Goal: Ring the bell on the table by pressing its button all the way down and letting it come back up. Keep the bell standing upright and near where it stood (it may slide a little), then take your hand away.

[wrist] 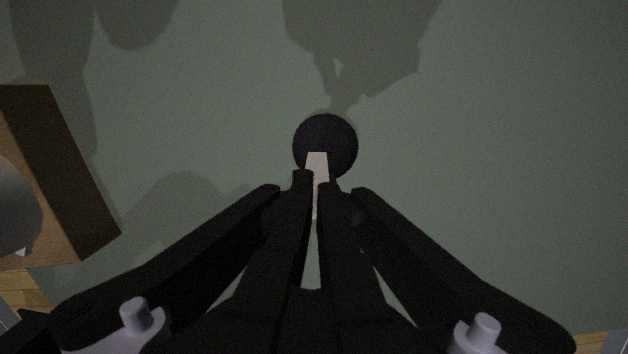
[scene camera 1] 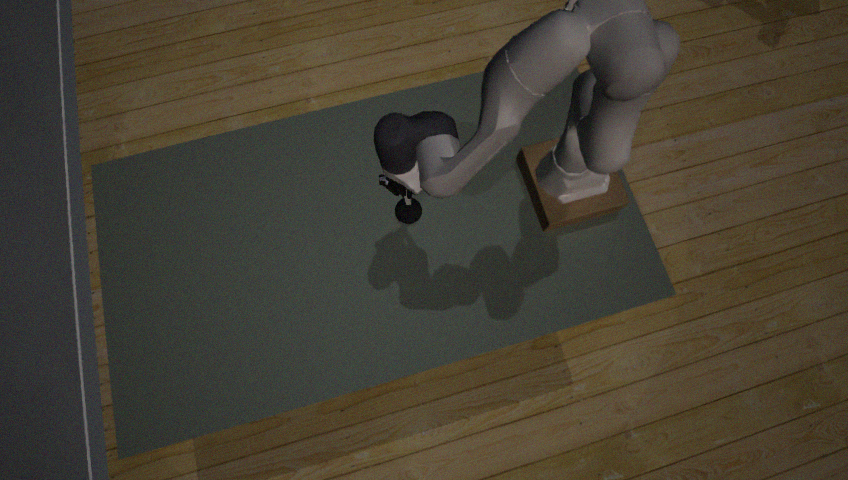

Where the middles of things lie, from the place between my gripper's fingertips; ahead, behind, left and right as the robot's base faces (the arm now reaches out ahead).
Right now the bell (wrist: 329, 133) is 1 cm to the right of my hand and 8 cm below it.
